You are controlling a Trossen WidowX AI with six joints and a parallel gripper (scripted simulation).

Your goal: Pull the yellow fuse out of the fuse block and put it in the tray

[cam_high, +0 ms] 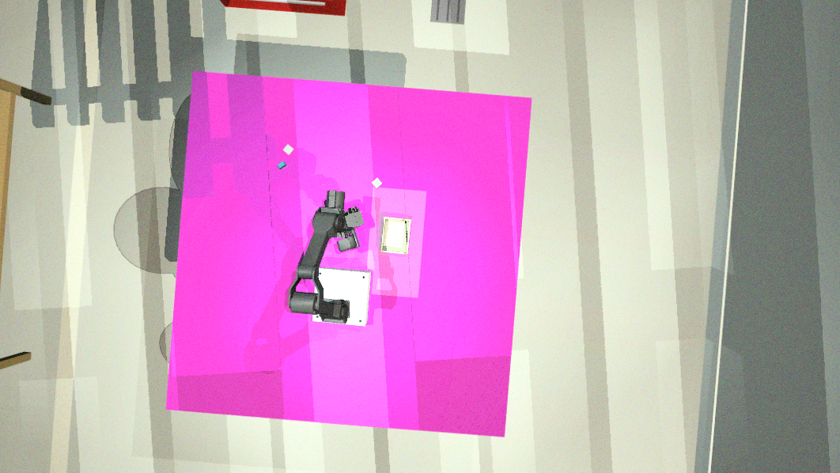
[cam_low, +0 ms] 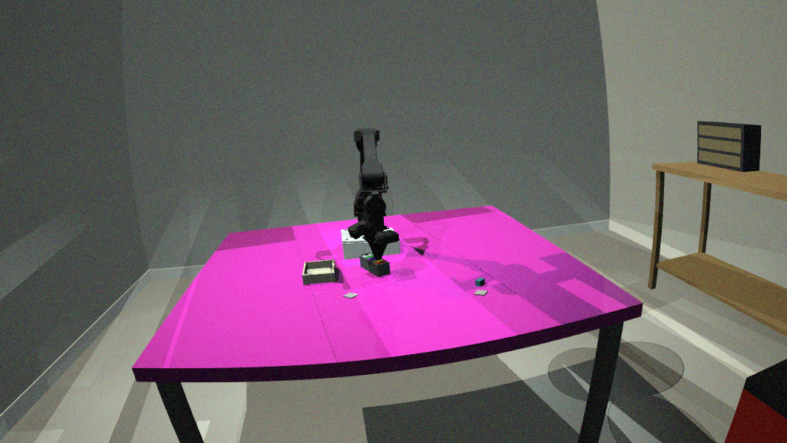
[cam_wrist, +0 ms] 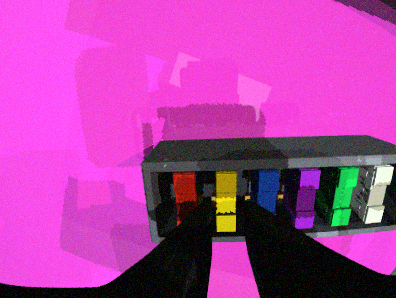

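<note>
My gripper tip is 20 mm above the yellow fuse. The rest, counted from my gripper tip: cyan cube (230 mm ahead, 240 mm to the left, 40 mm below); tray (40 mm behind, 180 mm to the right, 40 mm below).
</note>
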